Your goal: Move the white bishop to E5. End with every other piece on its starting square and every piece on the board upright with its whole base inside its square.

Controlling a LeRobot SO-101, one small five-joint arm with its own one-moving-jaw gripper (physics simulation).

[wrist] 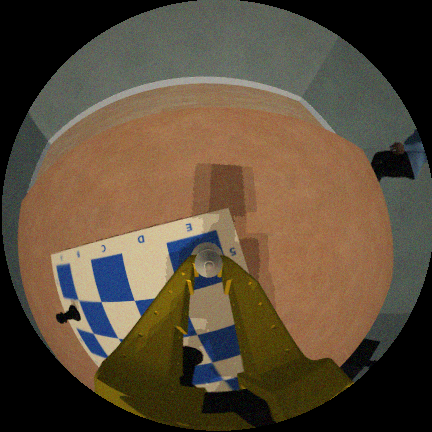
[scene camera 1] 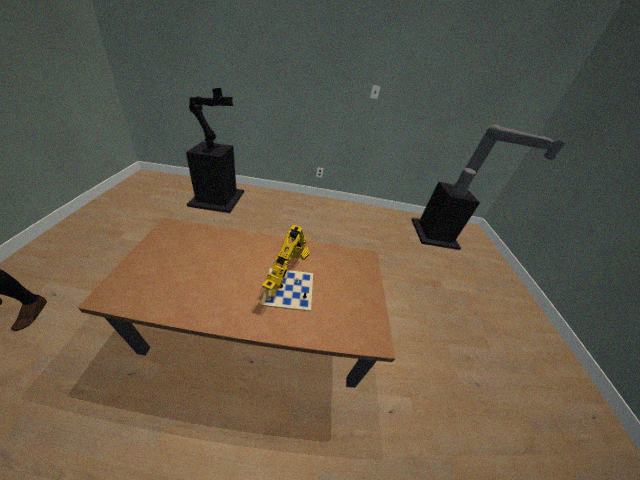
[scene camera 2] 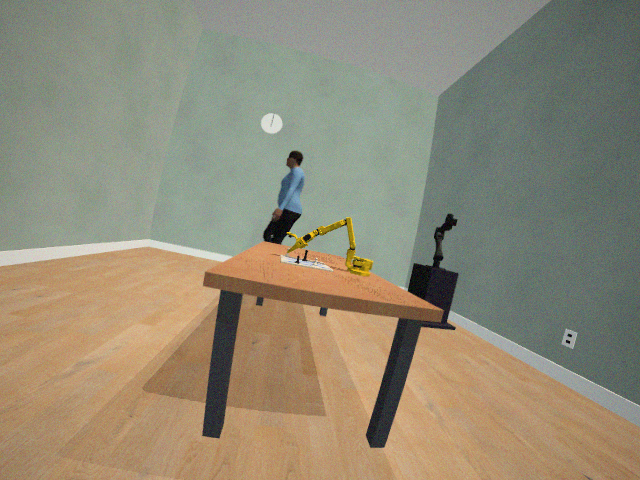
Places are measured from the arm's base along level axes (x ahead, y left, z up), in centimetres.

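Where they show: end effector, tool point: [wrist: 198,262] [scene camera 1: 269,296] [scene camera 2: 288,252]; arm's base, origin of the base link: [scene camera 1: 298,255] [scene camera 2: 354,272].
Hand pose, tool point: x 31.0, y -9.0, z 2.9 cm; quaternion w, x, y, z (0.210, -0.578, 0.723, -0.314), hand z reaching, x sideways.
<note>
Things, the pixels of their top centre, and the offset from my tool point. "pt": a spot on its surface instead. Level surfaces: height alone.
- white bishop, middle of its top: [wrist: 210,266] dx +0.0, dy -0.5, dz +2.4 cm
- blue E5 corner square, surface spot: [wrist: 176,248] pt dx +1.1, dy +1.4, dz -2.2 cm
- chessboard, middle of its top: [wrist: 143,354] [scene camera 2: 305,262] [scene camera 1: 289,287] dx -8.1, dy +7.4, dz -2.2 cm
- small pale piece, middle of its top: [scene camera 2: 316,257] [scene camera 1: 297,277] dx -12.3, dy +10.7, dz +0.9 cm
- brown table, its level: dz -2.9 cm
My gripper [scene camera 1: 267,293] [scene camera 2: 288,251] [wrist: 208,265] is shut on the white bishop [wrist: 208,259]. In the wrist view the jaws press on its two sides, and it is seen from above over the blue E5 corner square [wrist: 176,248]. Its base is hidden, so I cannot tell whether it touches the board. The chessboard [scene camera 1: 295,303] [scene camera 2: 324,267] [wrist: 150,265] lies under the jaws. A black piece [scene camera 1: 305,295] [scene camera 2: 297,259] [wrist: 68,314] stands near the A side. Another black piece [scene camera 2: 305,255] [wrist: 191,362] stands farther in, partly hidden by a jaw in the wrist view.
A small pale piece [scene camera 1: 297,281] [scene camera 2: 316,261] stands on the board toward the arm's base [scene camera 2: 359,265]. The brown table [scene camera 1: 206,279] [scene camera 2: 289,284] extends around the board. Two other arms stand on dark pedestals [scene camera 1: 211,173] [scene camera 1: 447,214] beyond the table.
</note>
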